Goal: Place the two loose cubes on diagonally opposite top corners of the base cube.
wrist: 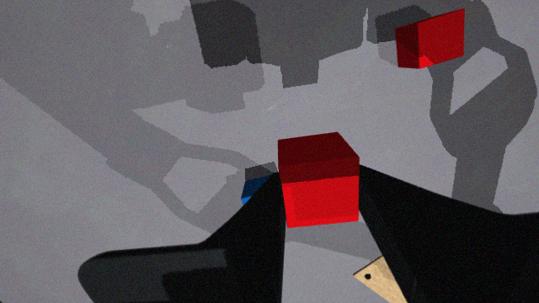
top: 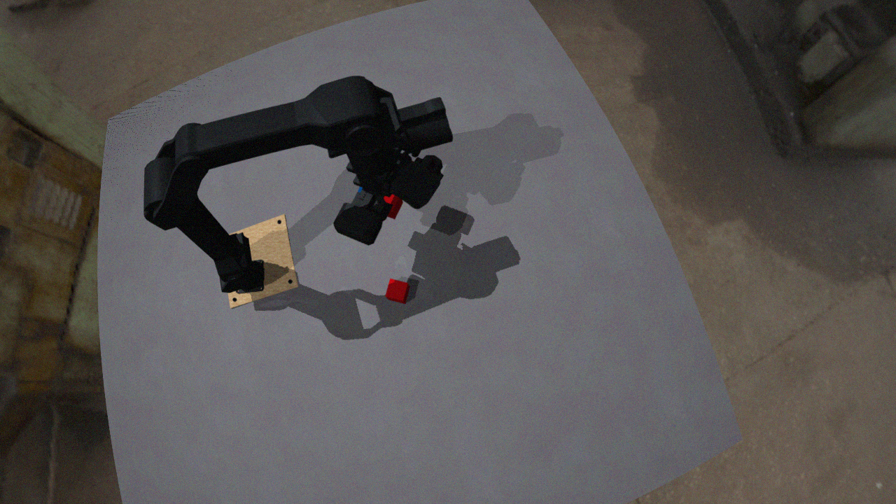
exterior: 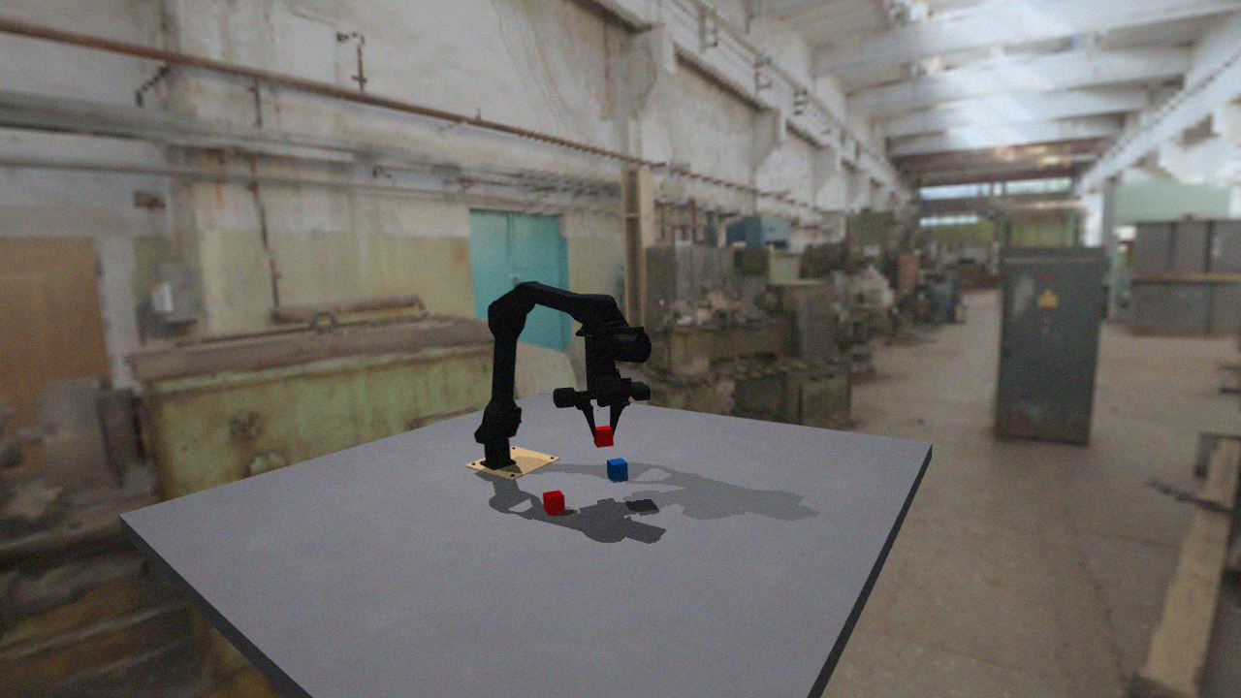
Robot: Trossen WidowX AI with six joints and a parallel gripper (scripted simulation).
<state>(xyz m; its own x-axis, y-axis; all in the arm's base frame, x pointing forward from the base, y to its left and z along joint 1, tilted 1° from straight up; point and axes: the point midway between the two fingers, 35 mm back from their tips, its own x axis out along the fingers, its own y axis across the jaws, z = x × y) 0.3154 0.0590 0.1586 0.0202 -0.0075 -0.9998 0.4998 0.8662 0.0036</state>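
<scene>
Now: gripper tip 5 cm past the blue cube, 8 cm to the right of it and 10 cm above it.
</scene>
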